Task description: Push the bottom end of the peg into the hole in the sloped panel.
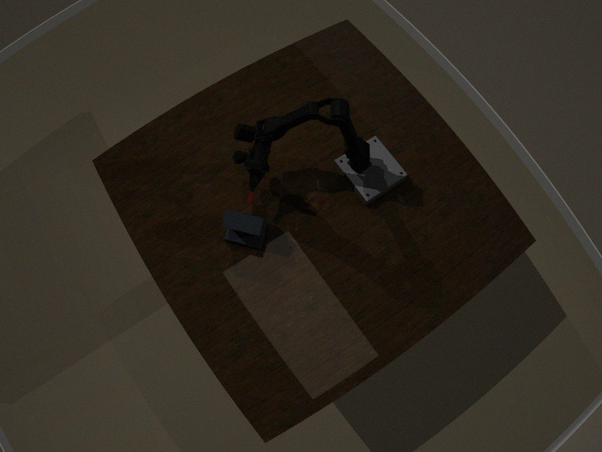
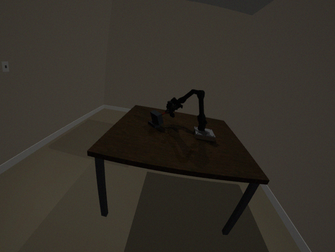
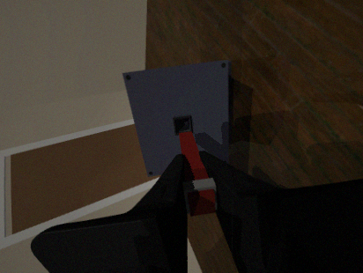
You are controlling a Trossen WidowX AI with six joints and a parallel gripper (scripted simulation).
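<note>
My gripper tip is 8 cm short of the sloped panel, 6 cm to the right of it and 4 cm above it. Round my gripper tip: peg: 1 cm to the right, 1 cm behind, 1 cm above.
</note>
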